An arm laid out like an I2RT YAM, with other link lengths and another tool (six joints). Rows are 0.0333 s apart.
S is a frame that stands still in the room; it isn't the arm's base.
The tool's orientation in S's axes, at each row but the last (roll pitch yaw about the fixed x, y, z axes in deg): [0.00, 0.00, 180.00]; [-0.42, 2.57, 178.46]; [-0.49, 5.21, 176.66]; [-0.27, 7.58, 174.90]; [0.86, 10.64, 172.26]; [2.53, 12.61, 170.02]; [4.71, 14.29, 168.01]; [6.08, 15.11, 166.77]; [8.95, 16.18, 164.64]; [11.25, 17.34, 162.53]
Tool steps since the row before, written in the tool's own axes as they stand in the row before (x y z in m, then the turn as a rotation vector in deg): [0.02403, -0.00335, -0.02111, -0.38, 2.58, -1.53]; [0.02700, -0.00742, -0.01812, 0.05, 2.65, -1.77]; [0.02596, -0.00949, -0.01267, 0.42, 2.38, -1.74]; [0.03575, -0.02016, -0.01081, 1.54, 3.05, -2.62]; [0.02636, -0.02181, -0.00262, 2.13, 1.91, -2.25]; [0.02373, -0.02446, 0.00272, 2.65, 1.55, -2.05]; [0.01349, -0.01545, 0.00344, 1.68, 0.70, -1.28]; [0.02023, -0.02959, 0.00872, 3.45, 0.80, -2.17]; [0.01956, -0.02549, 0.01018, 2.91, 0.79, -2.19]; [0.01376, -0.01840, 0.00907, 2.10, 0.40, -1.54]
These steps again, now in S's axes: [-0.02403, 0.00335, -0.02111, 0.38, -2.58, -1.53]; [-0.02595, 0.00825, -0.01926, -0.04, -2.64, -1.79]; [-0.02411, 0.01102, -0.01489, -0.40, -2.35, -1.79]; [-0.03209, 0.02316, -0.01534, -1.44, -2.92, -2.81]; [-0.02220, 0.02499, -0.00776, -1.93, -1.70, -2.58]; [-0.01890, 0.02826, -0.00358, -2.41, -1.24, -2.51]; [-0.01005, 0.01816, -0.00124, -1.47, -0.51, -1.60]; [-0.01347, 0.03434, 0.00007, -2.95, -0.36, -2.90]; [-0.01266, 0.03123, 0.00040, -2.44, -0.49, -2.77]; [-0.00809, 0.02332, 0.00096, -1.71, -0.19, -1.99]
